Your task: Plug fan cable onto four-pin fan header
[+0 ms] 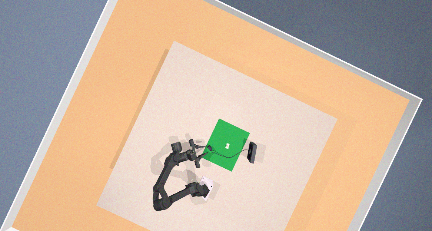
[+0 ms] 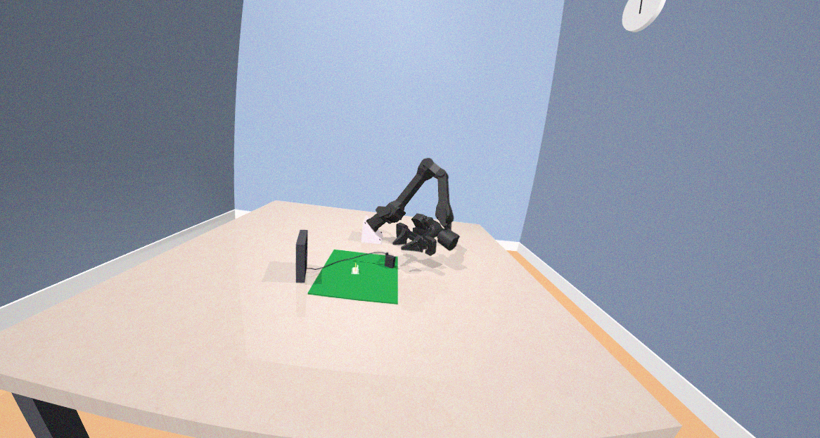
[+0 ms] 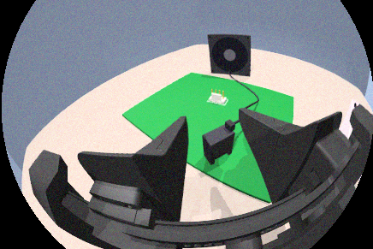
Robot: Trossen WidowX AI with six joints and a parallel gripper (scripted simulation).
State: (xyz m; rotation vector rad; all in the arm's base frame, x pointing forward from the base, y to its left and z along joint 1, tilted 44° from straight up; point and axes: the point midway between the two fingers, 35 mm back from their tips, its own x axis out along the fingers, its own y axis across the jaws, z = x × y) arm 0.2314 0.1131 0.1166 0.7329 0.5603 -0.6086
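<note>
Now: gripper tip 10 mm short of the dark plug, 20 mm to the left of it and 60 mm above it. The rest, counted from my gripper tip: white four-pin header: 80 mm ahead, 120 mm to the right, 80 mm below; then green board: 80 mm ahead, 100 mm to the right, 90 mm below; then black fan: 140 mm ahead, 260 mm to the right, 20 mm below.
</note>
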